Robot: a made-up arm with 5 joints.
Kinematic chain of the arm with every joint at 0, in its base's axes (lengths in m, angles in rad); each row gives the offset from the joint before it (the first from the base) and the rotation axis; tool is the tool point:
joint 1: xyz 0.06 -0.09 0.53 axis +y
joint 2: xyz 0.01 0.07 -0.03 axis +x
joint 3: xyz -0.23 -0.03 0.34 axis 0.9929 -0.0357 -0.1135
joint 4: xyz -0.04 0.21 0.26 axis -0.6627 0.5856 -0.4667
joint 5: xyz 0.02 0 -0.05 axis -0.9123 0.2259 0.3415
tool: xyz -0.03 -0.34 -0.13
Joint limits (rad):
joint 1: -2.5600..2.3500
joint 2: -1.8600..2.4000
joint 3: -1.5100..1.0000
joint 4: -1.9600..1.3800
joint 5: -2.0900..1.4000
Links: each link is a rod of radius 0.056 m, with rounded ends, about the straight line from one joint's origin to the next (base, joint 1, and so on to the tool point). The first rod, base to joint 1, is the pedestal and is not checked.
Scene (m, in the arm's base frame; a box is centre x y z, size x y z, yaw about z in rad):
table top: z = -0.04
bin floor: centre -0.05 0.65 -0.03 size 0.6 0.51 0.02 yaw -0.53
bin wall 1: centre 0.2 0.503 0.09 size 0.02 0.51 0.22 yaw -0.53
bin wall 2: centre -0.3 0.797 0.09 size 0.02 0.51 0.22 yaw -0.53
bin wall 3: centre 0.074 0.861 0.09 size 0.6 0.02 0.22 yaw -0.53
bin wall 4: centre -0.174 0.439 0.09 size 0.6 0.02 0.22 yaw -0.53
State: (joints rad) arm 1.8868 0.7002 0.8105 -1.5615 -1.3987
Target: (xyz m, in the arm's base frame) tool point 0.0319 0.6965 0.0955
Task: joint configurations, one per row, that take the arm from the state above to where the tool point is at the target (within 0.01 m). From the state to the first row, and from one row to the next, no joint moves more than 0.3 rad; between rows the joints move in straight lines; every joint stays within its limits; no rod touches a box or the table.
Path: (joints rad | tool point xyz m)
1: 1.6285 0.4336 0.7433 -1.5775 -1.3582 | 0.9636 -0.1269 0.6275
2: 1.3701 0.1670 0.6760 -1.5935 -1.3178 | 0.8848 0.1610 0.8433
3: 1.1118 -0.0996 0.6088 -1.6096 -1.2773 | 0.6797 0.4222 0.9879
4: 0.8535 -0.3661 0.5415 -1.6256 -1.2368 | 0.4071 0.6316 1.0045
5: 0.5952 -0.6327 0.4743 -1.6416 -1.1964 | 0.1470 0.7705 0.8781
6: 0.3368 -0.8993 0.4070 -1.6576 -1.1559 | -0.0259 0.8276 0.6388
7: 0.0785 -1.1659 0.3398 -1.6736 -1.1154 | -0.0654 0.8009 0.3519
8: -0.1798 -1.4325 0.2726 -1.6897 -1.0750 | 0.0319 0.6965 0.0955

